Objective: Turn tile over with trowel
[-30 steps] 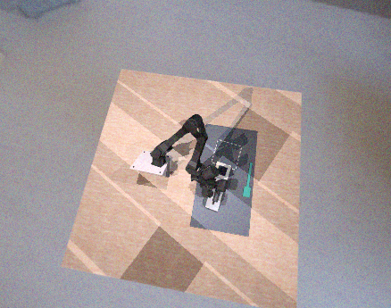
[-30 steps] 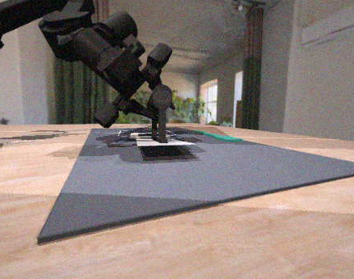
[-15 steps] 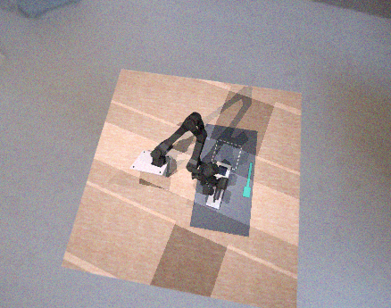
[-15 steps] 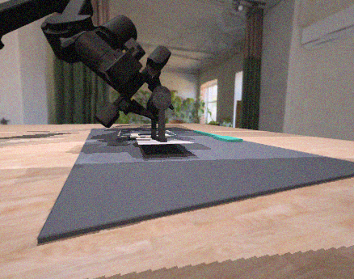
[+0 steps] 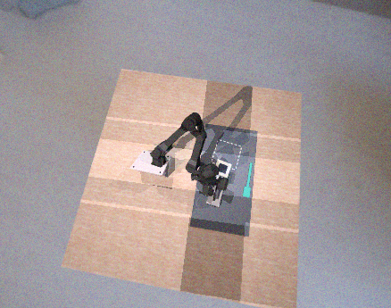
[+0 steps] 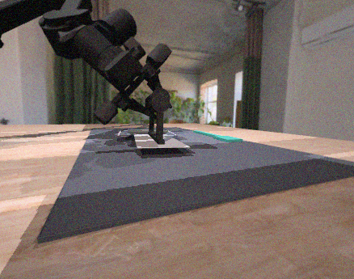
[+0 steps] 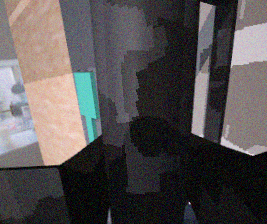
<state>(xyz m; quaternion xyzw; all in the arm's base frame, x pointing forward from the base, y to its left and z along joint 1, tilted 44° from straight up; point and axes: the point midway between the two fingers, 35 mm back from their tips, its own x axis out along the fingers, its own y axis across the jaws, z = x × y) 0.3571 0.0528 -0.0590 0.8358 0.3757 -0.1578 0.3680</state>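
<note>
Right now the square tile is 10 cm to the left of my gripper tip, 5 cm below it and 3 cm behind it. Also, from my gripper tip: teal trowel (15 cm ahead, 7 cm to the left, 6 cm below); grey mat (8 cm below, 7 cm to the left, 1 cm ahead).
</note>
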